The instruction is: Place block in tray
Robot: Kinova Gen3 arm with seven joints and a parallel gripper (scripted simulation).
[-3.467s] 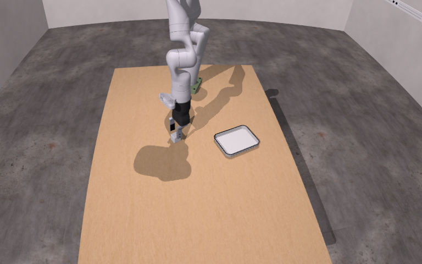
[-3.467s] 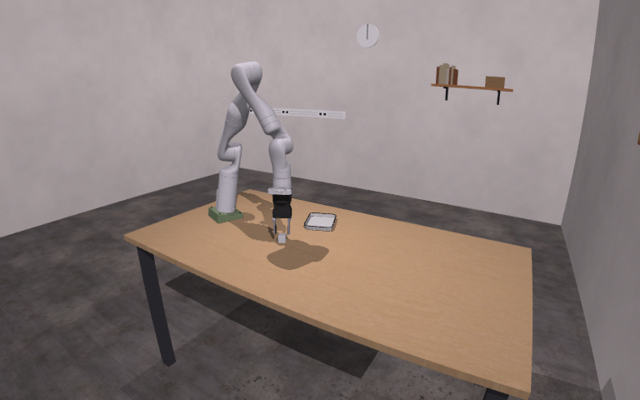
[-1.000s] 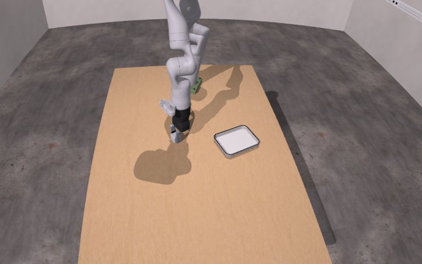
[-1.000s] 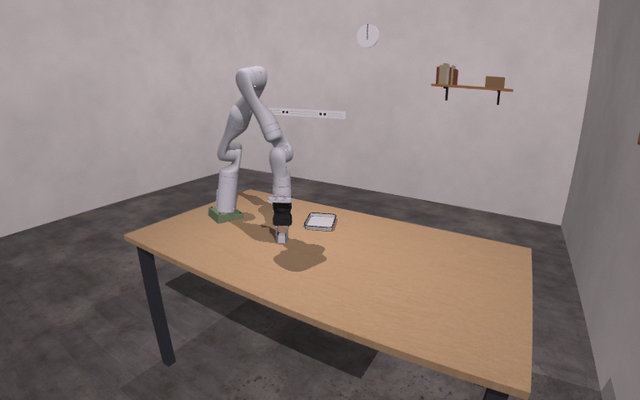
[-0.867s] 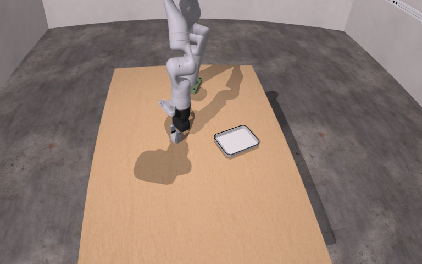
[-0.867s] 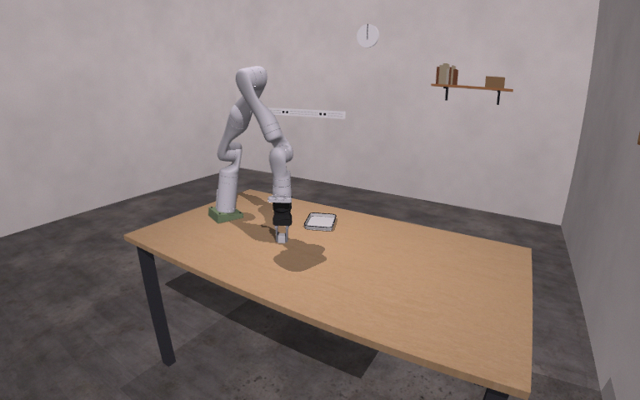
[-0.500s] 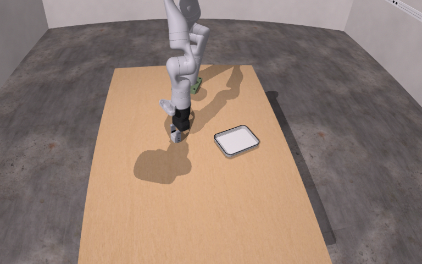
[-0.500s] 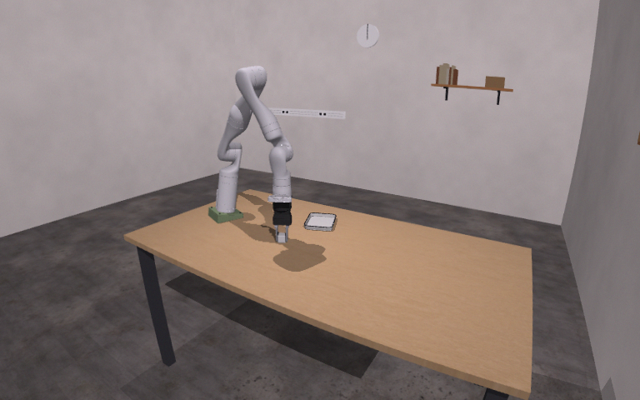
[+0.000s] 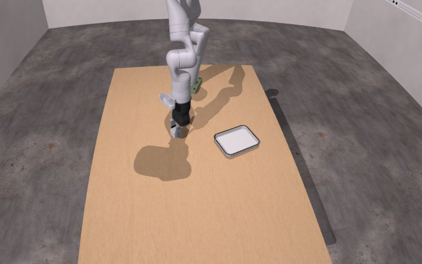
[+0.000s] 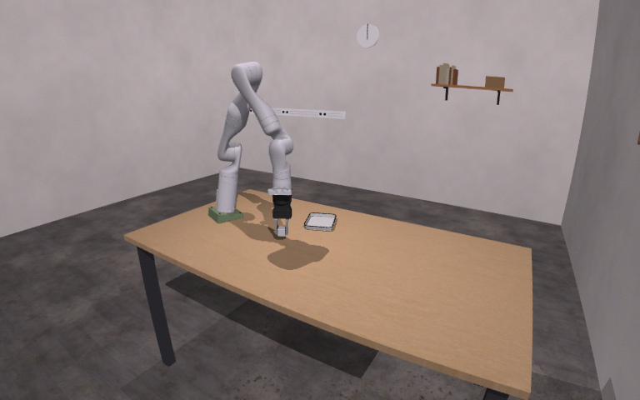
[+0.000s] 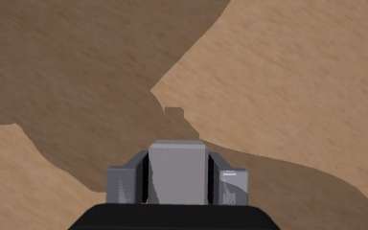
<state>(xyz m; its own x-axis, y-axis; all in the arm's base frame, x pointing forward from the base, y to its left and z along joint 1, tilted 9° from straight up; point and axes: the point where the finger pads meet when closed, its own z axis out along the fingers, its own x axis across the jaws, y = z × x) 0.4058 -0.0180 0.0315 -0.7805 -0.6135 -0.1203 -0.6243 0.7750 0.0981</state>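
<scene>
The white tray is 26 cm to the left of my hand, 4 cm below it and 1 cm behind it. Also, from my hand: block 1 cm below.
</scene>
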